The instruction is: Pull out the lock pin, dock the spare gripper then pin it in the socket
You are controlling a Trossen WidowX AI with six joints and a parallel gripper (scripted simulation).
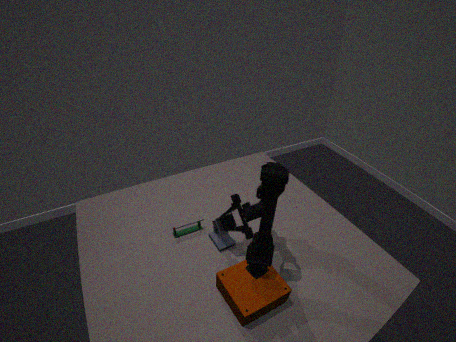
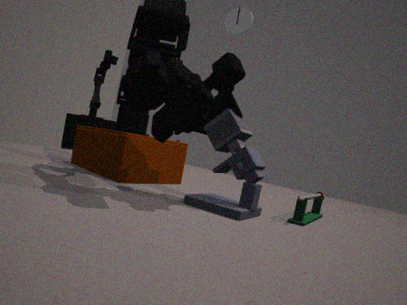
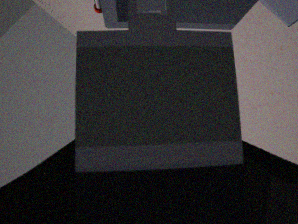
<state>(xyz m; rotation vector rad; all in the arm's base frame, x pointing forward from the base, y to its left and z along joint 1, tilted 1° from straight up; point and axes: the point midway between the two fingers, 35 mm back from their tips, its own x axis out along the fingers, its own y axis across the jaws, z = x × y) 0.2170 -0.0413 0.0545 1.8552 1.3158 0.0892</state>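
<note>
Now: gripper tip 16 cm short of the green cradle, 12 cm above it and 8 cm to the right of it. From my gripper tip the other things lie so: grey mount: 9 cm below, 4 cm ahead, 2 cm to the right; spare gripper: 2 cm to the right, 1 cm below, 1 cm ahead.
</note>
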